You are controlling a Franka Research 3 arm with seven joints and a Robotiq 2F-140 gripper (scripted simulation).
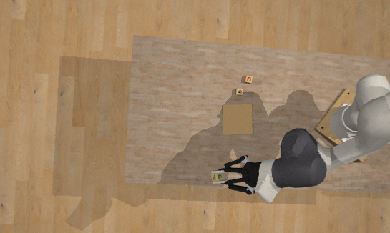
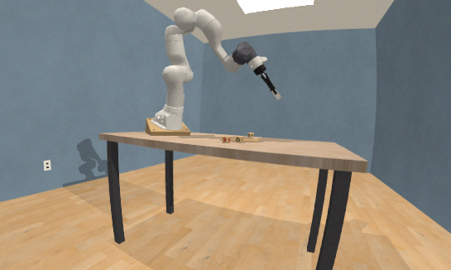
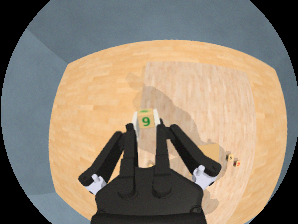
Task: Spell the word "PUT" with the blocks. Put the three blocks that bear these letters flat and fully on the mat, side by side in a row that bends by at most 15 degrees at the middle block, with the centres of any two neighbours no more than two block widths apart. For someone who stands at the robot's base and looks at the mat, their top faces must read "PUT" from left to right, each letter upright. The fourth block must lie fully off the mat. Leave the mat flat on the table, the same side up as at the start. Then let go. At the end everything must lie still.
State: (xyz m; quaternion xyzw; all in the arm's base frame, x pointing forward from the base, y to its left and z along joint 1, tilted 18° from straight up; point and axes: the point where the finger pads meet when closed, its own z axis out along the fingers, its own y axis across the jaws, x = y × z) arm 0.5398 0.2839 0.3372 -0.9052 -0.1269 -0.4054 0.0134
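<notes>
The T block is 270 mm below my hand, 160 mm behind it and 30 mm to the left of it. Also, from my hand: green P block (10 mm below, 10 mm ahead); then block marked 6 (330 mm to the right, 270 mm below, 120 mm behind); then tan mat (280 mm below, 210 mm to the right, 120 mm behind).
</notes>
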